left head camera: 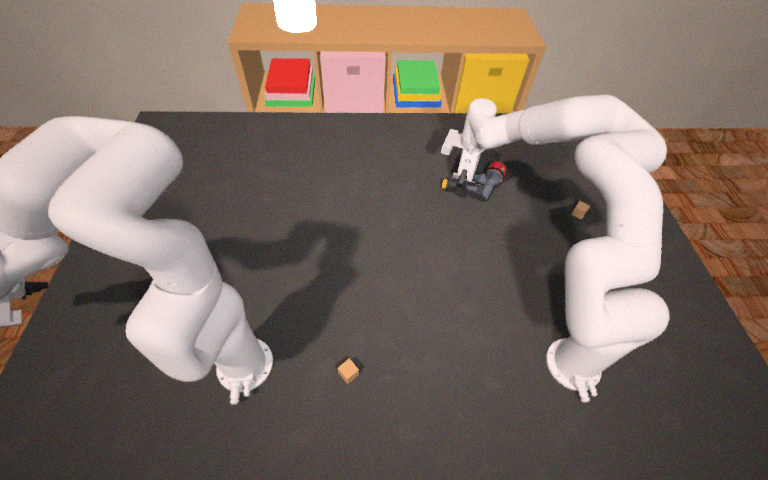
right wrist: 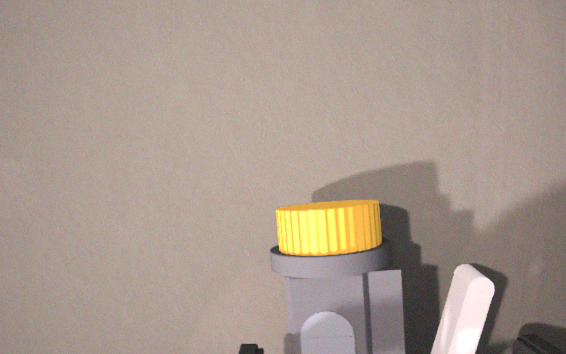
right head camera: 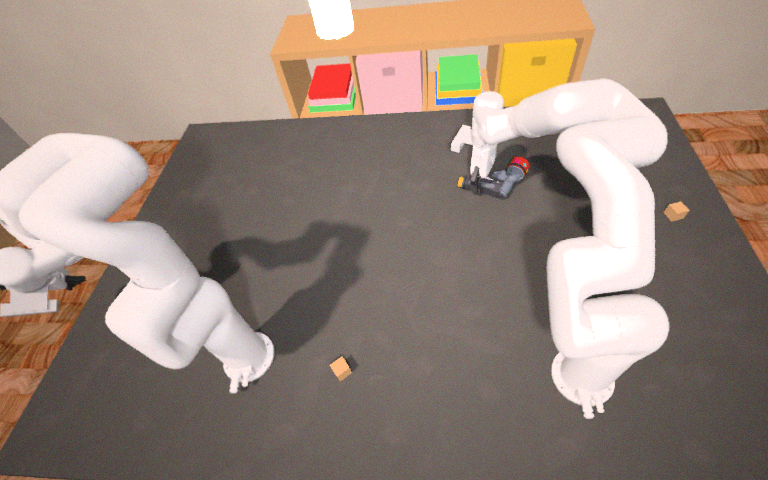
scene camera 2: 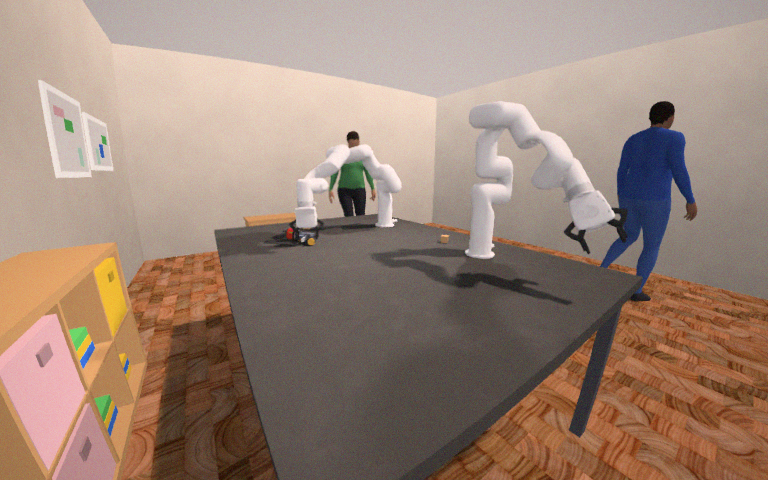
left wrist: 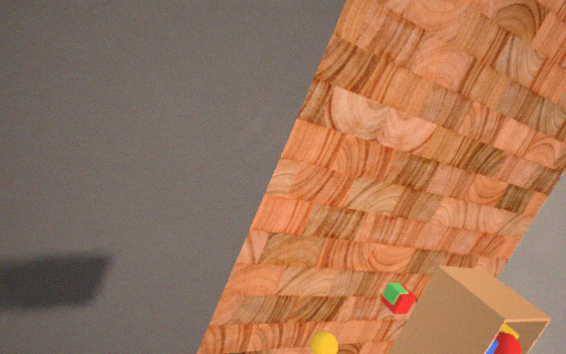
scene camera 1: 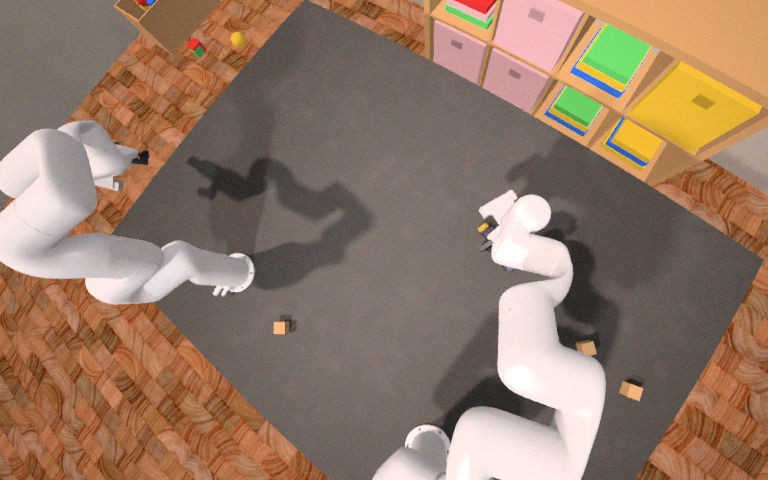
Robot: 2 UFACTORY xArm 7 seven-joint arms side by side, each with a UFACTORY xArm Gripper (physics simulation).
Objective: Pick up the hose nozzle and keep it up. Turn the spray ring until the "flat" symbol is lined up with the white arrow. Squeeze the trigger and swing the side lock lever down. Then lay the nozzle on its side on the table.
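Frame: origin at the left arm's base, x ahead, y left, z up, level; centimetres.
Seen in the pictures: left gripper, fingertip midpoint: (scene camera 2: 606, 247) (scene camera 1: 132, 150); right gripper, fingertip midpoint: (left head camera: 462, 184) (right head camera: 480, 181) (scene camera 2: 307, 239); left arm's base, link origin: (left head camera: 245, 364) (right head camera: 249, 357) (scene camera 2: 479, 254) (scene camera 1: 237, 272); right arm's base, link origin: (left head camera: 572, 364) (right head camera: 581, 376) (scene camera 2: 384, 225) (scene camera 1: 427, 447).
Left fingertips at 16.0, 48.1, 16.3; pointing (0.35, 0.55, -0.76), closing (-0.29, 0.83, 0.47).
Observation:
Offsets run from my left fingertips to a thing's top centre, as dx, dy, dz. "spot": to the spot under its first point. Level surfaces: height alone.
The grey hose nozzle (left head camera: 488, 186) (right head camera: 509, 180) (right wrist: 325, 292) lies on its side near the back right of the table in the head views. Its red spray ring {+37.0, -126.3, -10.1} (left head camera: 496, 168) (right head camera: 521, 164) (scene camera 2: 290, 233) points away from the yellow end cap {spot: +33.6, -107.9, -13.1} (left head camera: 444, 183) (right head camera: 461, 182) (scene camera 1: 483, 227) (scene camera 2: 310, 241) (right wrist: 329, 229); its symbols are too small to read. The white trigger {spot: +36.8, -112.5, -12.9} (right wrist: 463, 310) stands out beside the handle. My right gripper (left head camera: 462, 183) (right head camera: 476, 183) (right wrist: 390, 347) is open, low over the handle, one finger on each side. The lock lever is not discernible. My left gripper (scene camera 2: 605, 244) is open and empty, beyond the table edge.
Small wooden cubes (left head camera: 348, 370) (right head camera: 676, 211) (scene camera 1: 586, 347) lie on the table {dz -16.3} (left head camera: 396, 424). A shelf unit (left head camera: 390, 25) stands behind it. A toy box (left wrist: 450, 310) and yellow ball (left wrist: 324, 344) are on the floor. Two people (scene camera 2: 352, 175) (scene camera 2: 651, 169) stand around the table.

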